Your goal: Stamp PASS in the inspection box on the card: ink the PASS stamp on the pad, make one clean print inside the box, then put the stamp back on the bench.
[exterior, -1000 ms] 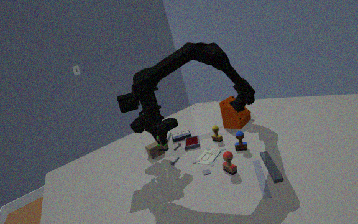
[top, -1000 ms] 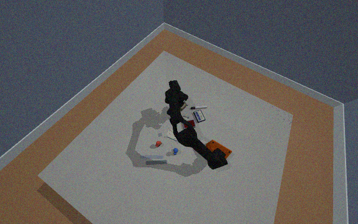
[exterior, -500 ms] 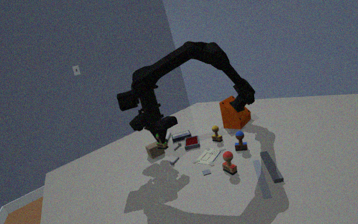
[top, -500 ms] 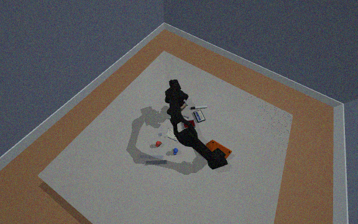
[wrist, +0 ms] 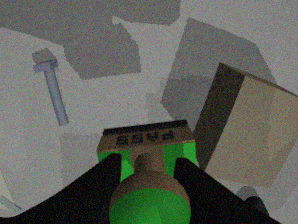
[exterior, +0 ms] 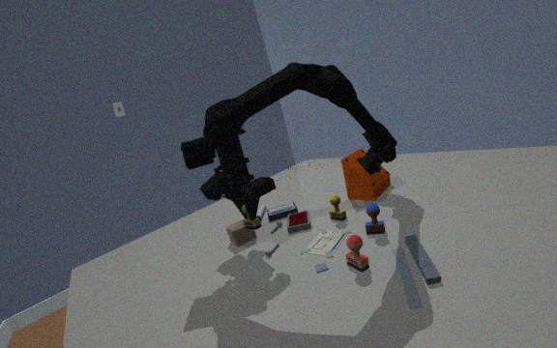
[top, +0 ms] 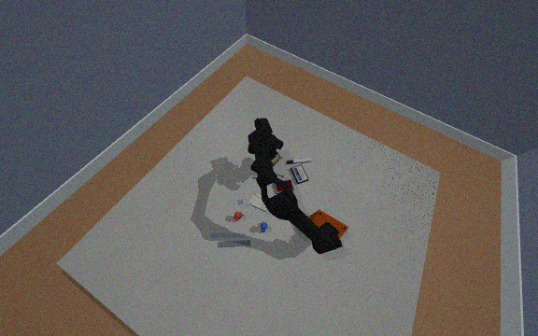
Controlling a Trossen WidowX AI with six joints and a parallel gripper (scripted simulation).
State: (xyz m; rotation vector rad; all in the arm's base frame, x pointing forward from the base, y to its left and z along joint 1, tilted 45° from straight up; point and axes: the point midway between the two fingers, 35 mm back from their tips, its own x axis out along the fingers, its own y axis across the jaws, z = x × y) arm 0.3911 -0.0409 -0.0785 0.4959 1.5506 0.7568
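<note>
Right now the red ink pad is 13 cm behind my gripper tip, 7 cm below it and 2 cm to the left of it. Round my gripper tip: brown box 6 cm to the right, 5 cm below, 1 cm ahead; green-knobbed PASS stamp right at my gripper tip; marker 14 cm to the right, 10 cm behind, 6 cm below.
</note>
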